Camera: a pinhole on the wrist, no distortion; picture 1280 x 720 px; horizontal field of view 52.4 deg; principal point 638.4 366.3 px. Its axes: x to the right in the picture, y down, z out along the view. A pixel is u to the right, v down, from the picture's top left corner.
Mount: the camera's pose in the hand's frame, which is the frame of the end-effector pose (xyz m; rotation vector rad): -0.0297 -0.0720 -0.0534 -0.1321 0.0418 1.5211
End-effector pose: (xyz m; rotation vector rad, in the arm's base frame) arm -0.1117 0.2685 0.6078 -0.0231 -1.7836 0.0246
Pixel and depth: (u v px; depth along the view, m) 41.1 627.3 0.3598
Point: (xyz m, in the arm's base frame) -0.3949 0.0711 0.4195
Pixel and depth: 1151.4 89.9 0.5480
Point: -0.5884 0.4675 0.5675
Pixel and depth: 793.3 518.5 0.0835
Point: -0.1298 0.2148 0.5609
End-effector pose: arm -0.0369 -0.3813 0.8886 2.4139 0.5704 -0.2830
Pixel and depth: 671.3 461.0 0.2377
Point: -0.1184 -0.4873 0.7478
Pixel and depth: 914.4 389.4 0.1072
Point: -0.0894 -0.3986 0.8418
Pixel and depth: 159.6 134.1 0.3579
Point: -0.1263 -0.4632 0.5493
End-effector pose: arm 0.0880 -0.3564 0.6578 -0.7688 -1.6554 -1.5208
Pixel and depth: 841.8 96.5 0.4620
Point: 0.0527 0.0461 0.7143
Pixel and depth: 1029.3 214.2 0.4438
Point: 0.1280 0.0281 0.7143
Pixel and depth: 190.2 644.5 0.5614
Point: -0.0374 0.1451 0.3838
